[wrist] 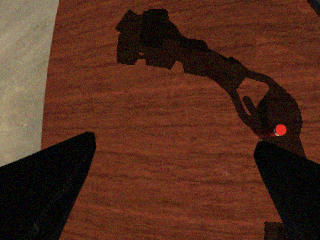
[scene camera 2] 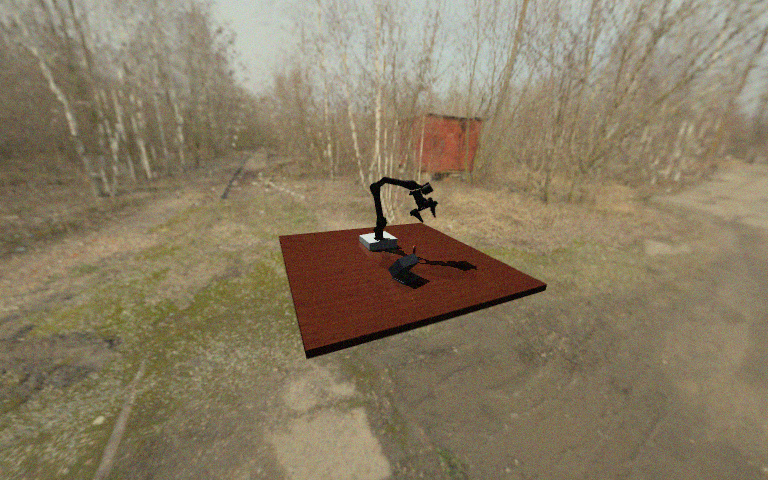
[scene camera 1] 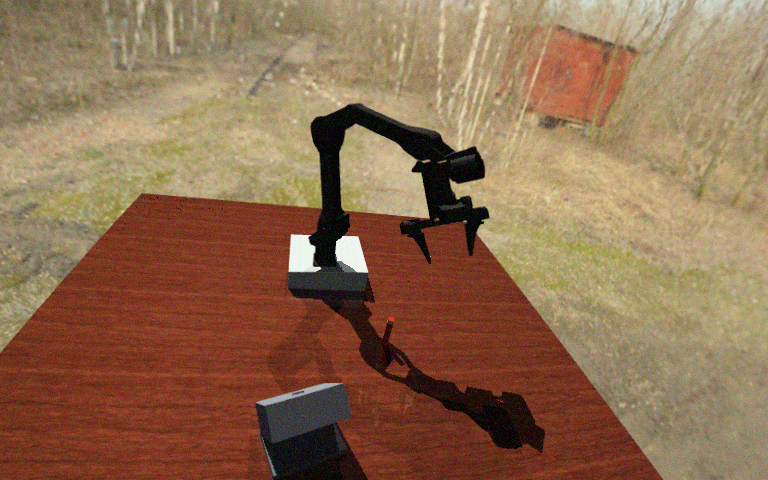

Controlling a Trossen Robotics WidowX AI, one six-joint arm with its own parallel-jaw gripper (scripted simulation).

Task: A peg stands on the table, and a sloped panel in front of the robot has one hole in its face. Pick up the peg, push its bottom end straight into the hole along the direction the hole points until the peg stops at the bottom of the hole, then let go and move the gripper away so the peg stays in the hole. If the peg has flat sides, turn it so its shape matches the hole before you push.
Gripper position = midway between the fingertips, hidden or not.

My gripper [scene camera 1: 450, 259] is open, holding nothing.
My gripper shows as well in the wrist view [wrist: 177, 144].
